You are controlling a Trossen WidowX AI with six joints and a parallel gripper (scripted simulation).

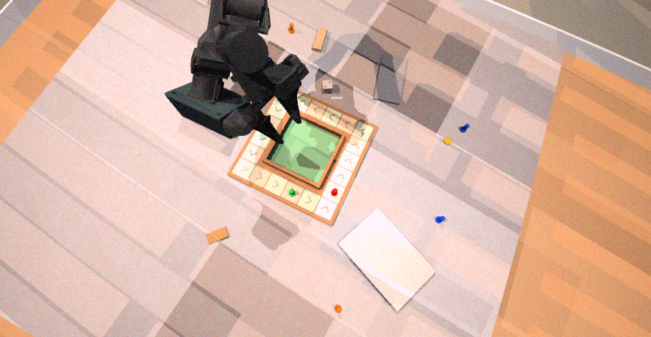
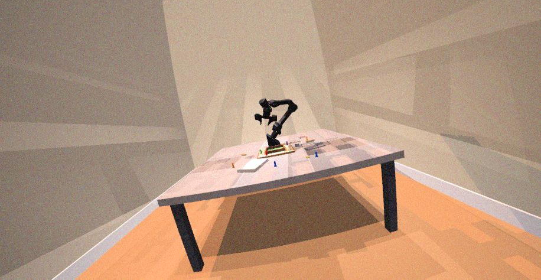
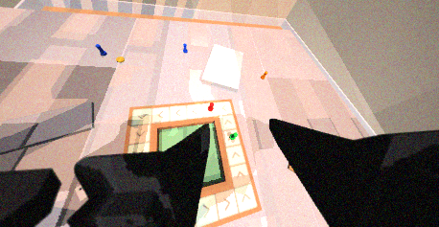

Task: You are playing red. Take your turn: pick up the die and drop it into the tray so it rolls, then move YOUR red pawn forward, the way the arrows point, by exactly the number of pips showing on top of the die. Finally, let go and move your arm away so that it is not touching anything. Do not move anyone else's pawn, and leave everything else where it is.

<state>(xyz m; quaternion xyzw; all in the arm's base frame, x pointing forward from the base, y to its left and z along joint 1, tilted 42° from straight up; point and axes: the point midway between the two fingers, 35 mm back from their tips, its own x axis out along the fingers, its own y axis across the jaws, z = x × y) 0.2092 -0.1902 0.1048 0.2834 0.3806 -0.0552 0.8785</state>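
Right now my gripper tip is 240 mm to the right of the grey die, 220 mm above it and 10 mm short of it. Round my gripper tip: green pawn (200 mm below, 70 mm to the right, 20 mm ahead); green tray (220 mm below, 50 mm to the left, 10 mm ahead); red pawn (200 mm below, 110 mm ahead, 40 mm to the right).
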